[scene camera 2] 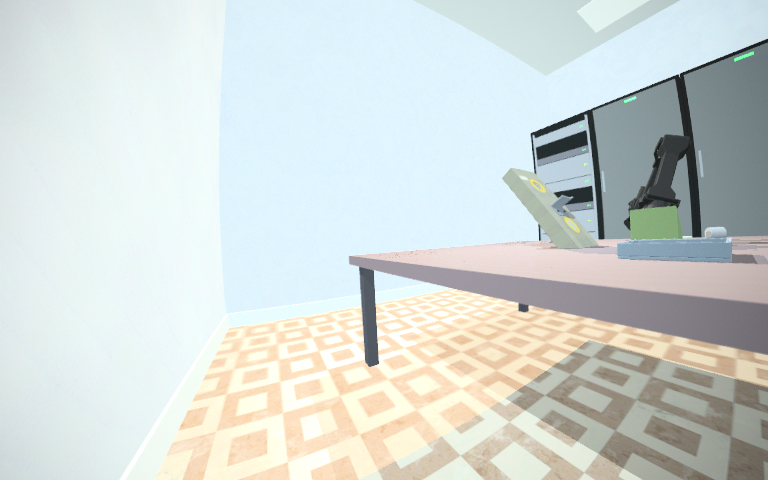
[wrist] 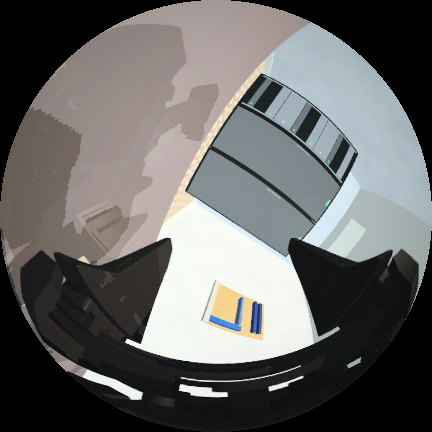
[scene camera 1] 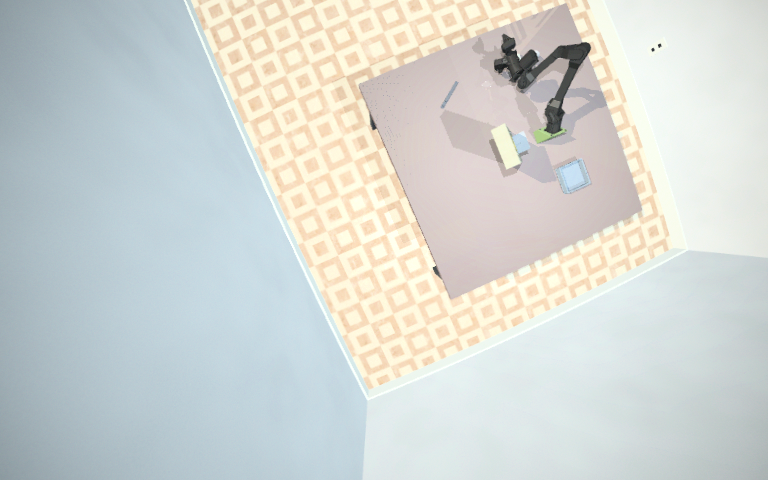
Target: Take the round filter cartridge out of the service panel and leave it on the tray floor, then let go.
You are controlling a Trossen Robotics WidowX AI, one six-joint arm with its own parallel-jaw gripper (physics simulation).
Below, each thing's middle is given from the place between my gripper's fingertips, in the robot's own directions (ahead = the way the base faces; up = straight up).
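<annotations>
Counting from the blue-grey tray (scene camera 2: 696,249), I find my hand 100 mm above it, 140 mm past it and 810 mm to the right of it.
</annotations>
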